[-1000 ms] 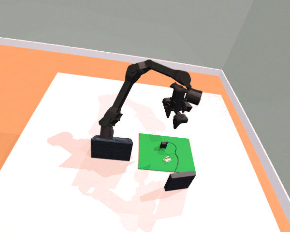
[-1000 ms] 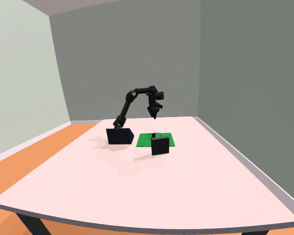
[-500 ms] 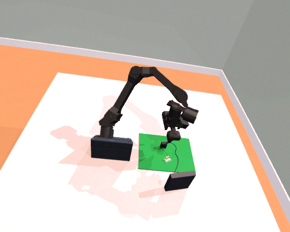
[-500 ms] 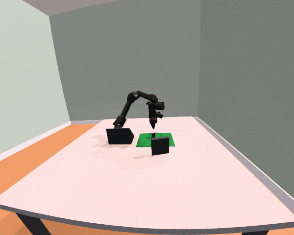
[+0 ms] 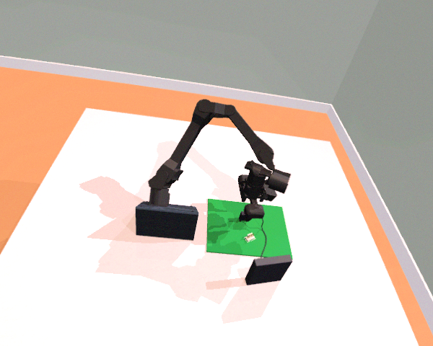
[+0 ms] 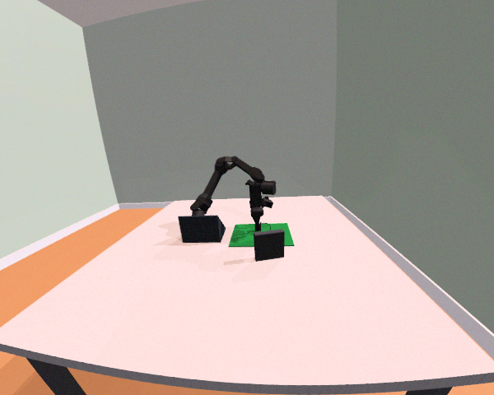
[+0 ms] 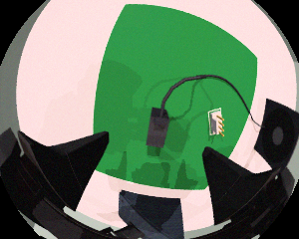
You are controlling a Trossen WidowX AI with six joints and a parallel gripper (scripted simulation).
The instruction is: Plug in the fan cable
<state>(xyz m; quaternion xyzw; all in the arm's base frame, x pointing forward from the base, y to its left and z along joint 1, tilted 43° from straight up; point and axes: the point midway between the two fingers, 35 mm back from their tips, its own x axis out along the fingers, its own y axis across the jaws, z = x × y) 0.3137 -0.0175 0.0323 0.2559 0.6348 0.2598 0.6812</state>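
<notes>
Right now the black fan plug is 3 cm below my gripper tip. Round my gripper tip: dark fan block (23 cm to the right, 4 cm ahead); then pale four-pin header (8 cm to the right, 6 cm below, 2 cm ahead); then green board (7 cm below, 3 cm to the right, 2 cm ahead).
</notes>
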